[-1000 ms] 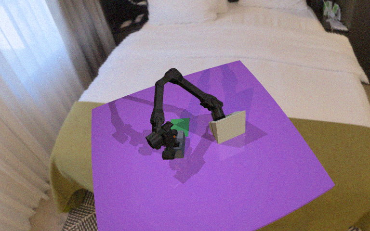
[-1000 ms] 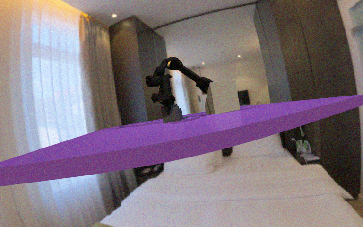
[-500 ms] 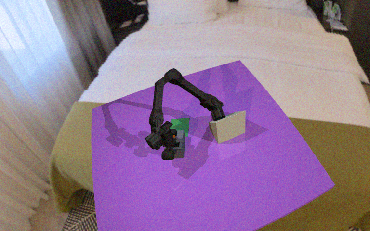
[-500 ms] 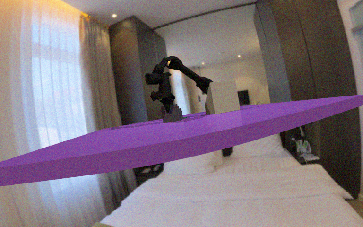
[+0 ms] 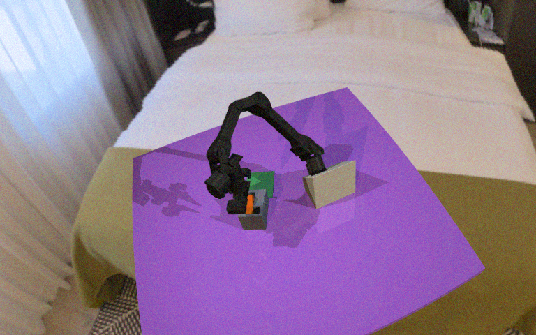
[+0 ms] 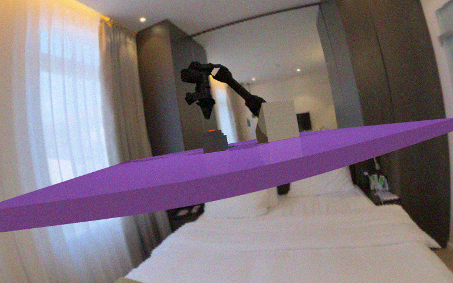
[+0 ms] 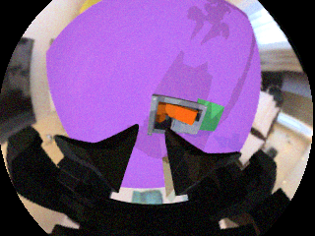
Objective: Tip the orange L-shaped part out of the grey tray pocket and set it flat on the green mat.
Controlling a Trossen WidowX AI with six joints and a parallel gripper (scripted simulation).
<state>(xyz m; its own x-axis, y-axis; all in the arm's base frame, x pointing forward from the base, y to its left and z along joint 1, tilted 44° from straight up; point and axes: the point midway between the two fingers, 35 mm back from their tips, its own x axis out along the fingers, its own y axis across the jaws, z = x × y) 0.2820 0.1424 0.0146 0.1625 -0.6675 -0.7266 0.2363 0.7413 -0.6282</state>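
My gripper tip is now 2 cm past the orange L-shaped part, 4 cm to the left of it and 10 cm above it. Also, from my gripper tip: green mat: 6 cm behind, 21 cm to the right, 16 cm below.
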